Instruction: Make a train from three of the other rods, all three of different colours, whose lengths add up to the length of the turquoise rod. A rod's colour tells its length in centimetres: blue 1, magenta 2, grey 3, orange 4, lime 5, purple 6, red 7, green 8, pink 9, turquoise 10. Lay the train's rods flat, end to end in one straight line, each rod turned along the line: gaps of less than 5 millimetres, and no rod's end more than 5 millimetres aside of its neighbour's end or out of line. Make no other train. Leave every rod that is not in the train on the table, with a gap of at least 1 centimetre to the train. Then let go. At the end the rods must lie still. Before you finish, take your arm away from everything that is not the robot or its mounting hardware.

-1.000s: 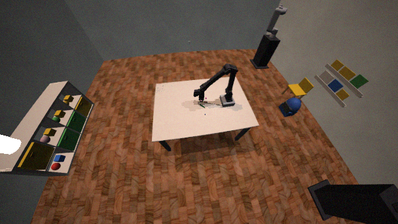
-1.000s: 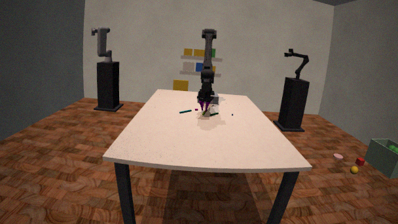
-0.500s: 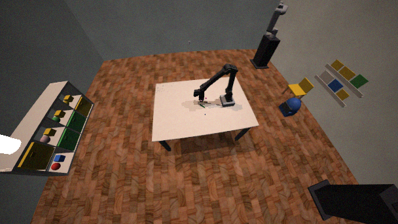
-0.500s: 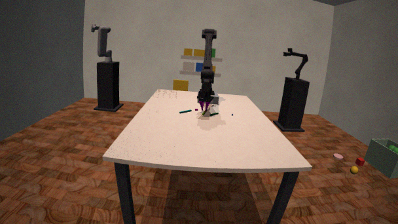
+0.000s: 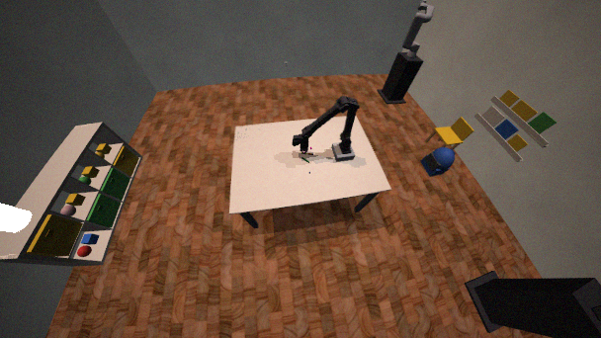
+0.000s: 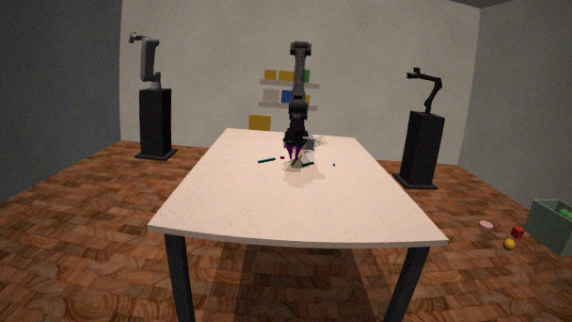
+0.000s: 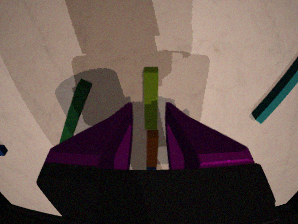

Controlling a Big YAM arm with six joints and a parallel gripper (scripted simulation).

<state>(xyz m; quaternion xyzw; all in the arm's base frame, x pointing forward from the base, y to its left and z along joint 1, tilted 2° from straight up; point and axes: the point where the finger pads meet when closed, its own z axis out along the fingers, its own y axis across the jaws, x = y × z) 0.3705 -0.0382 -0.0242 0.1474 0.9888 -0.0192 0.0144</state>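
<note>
My hand is 30 mm above the lime rod. Also, from my hand: magenta rod (80 mm behind, 50 mm to the right, 30 mm below); then orange rod (50 mm behind, 10 mm to the left, 30 mm below); then green rod (70 mm to the left, 30 mm below).
</note>
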